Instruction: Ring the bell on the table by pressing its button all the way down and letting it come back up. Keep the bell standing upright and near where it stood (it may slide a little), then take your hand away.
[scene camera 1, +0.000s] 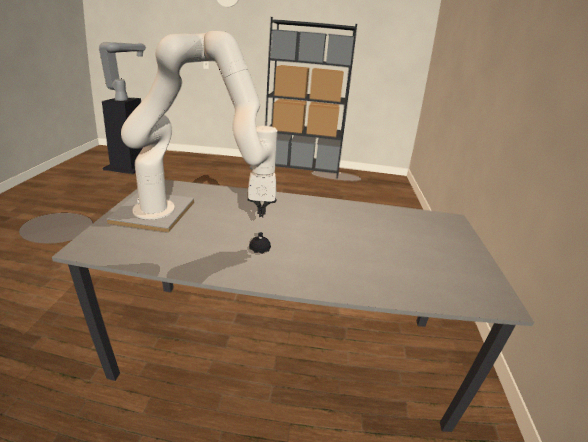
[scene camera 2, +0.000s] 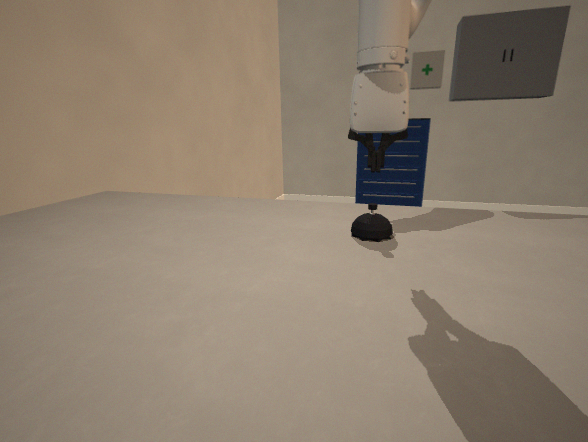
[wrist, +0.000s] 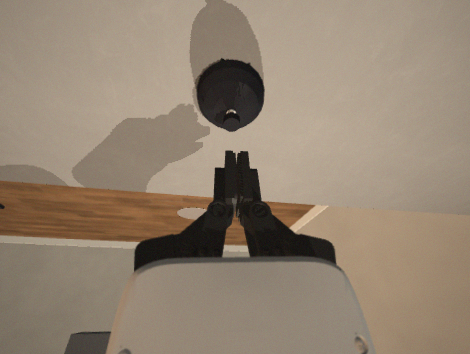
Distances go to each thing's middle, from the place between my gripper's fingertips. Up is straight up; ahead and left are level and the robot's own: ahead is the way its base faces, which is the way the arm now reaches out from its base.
Labels:
My gripper is now 20 mm to the left of the black dome-shaped bell (scene camera 2: 370, 226) and 100 mm above it.

